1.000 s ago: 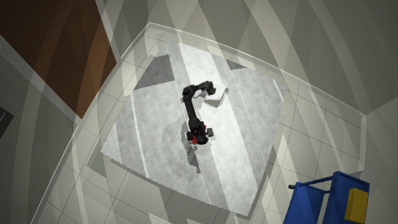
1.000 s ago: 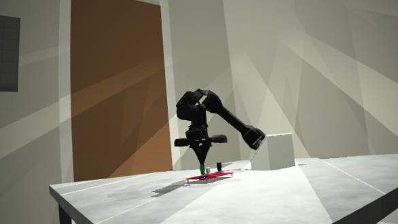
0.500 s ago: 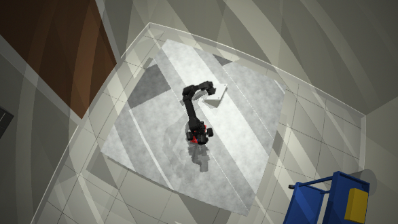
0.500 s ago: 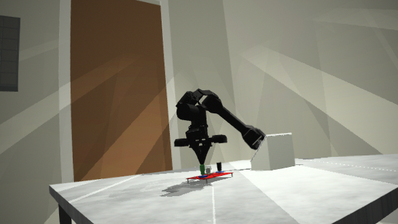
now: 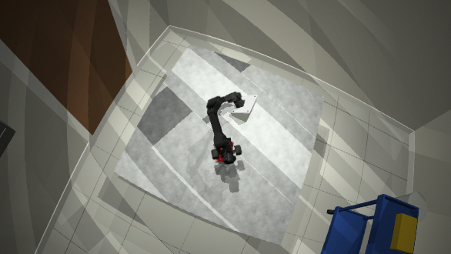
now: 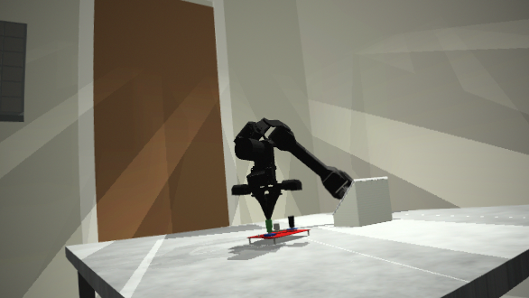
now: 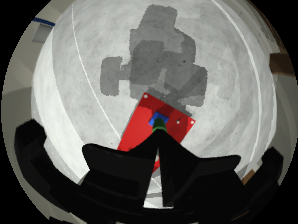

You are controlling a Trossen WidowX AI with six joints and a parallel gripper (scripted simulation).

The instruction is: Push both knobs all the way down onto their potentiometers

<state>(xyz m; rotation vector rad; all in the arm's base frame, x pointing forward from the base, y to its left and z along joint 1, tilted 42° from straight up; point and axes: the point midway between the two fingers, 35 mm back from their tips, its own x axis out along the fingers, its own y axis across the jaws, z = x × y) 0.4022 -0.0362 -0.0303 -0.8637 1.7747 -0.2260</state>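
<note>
Now: the green knob 20 mm below my gripper tip. Round my gripper tip: black knob 100 mm behind, 10 mm to the right, 10 mm below.
</note>
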